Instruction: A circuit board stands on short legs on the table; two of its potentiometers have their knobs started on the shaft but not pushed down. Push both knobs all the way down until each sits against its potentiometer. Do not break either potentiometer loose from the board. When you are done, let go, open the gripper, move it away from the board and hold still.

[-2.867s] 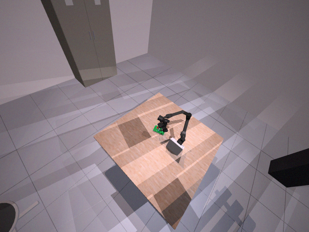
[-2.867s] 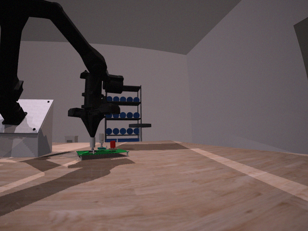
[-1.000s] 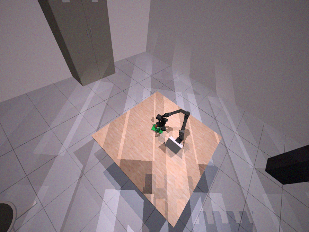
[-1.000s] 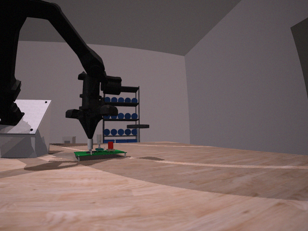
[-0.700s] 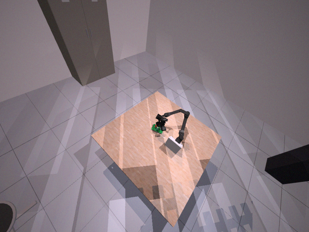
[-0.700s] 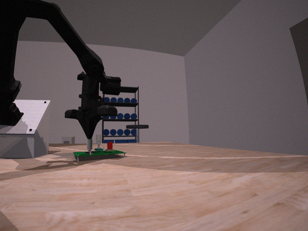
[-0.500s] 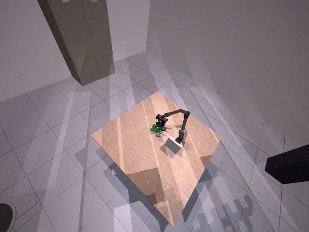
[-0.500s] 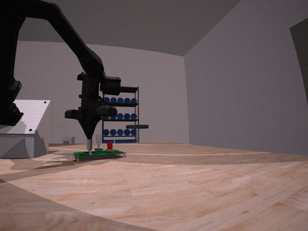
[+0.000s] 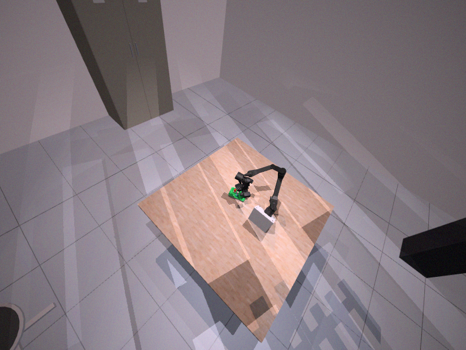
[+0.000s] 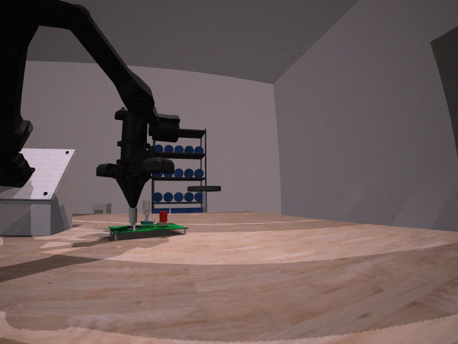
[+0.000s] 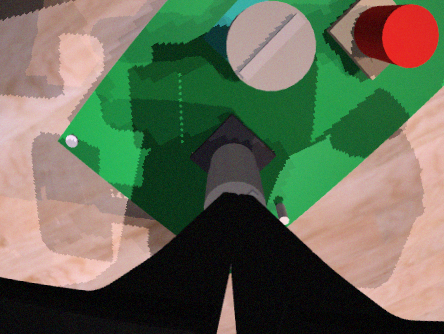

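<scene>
The knob lies 10 mm below my gripper tip.
</scene>
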